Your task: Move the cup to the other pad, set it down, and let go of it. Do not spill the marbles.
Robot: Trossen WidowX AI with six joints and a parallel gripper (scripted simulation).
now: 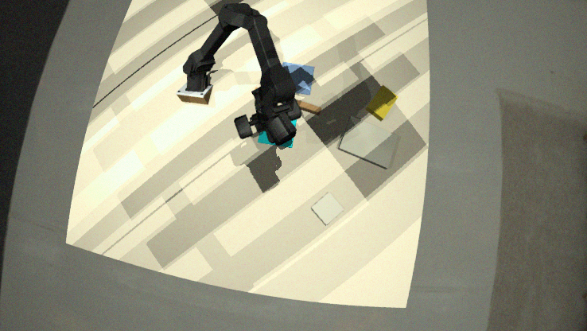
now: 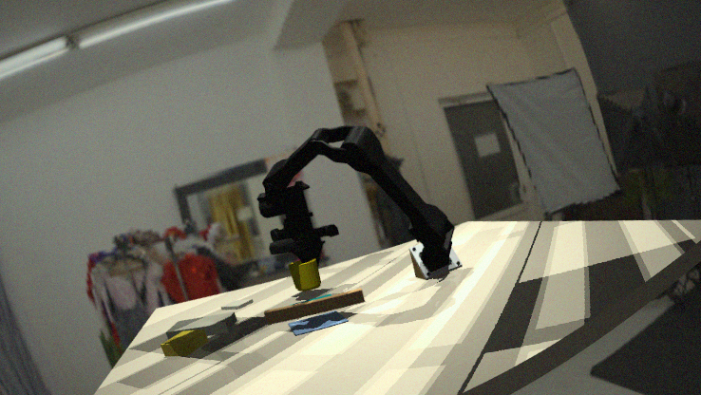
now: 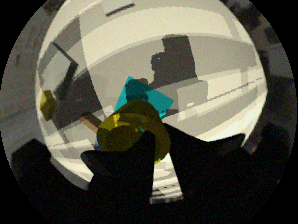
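Right now the teal pad is 30 mm ahead of my gripper tip, 20 mm to the left of it and 90 mm below it. The rest, counted from my gripper tip: blue pad 60 mm ahead, 210 mm to the left, 90 mm below; then cup 20 mm ahead, 10 mm to the left; then wooden bar 50 mm ahead, 110 mm to the left, 70 mm below.
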